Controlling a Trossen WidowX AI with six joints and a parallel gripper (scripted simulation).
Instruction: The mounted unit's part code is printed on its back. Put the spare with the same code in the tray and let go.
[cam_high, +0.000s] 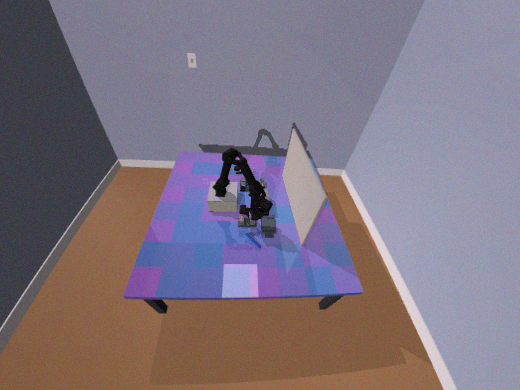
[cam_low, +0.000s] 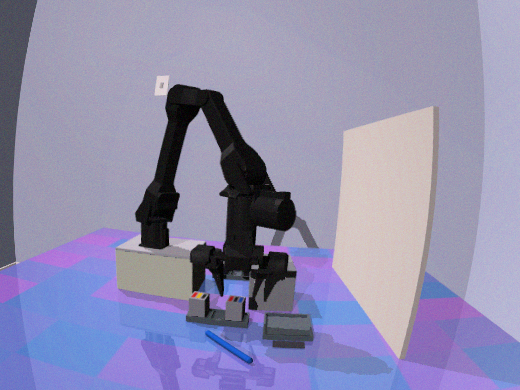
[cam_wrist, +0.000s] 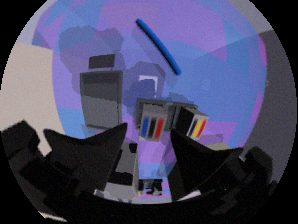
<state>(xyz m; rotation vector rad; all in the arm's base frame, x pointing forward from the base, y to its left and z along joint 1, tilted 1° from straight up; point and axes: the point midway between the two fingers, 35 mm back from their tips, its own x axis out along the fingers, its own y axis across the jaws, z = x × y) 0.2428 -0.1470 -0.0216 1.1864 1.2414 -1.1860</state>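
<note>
The shallow grey tray is 110 mm ahead of my gripper tip and 50 mm below it. The rest, counted from my gripper tip: blue pen: 10 mm ahead, 140 mm to the right, 50 mm below; then grey mounted unit: 50 mm ahead, 180 mm to the left; then dock: 30 mm behind, 370 mm to the left, 50 mm below.
</note>
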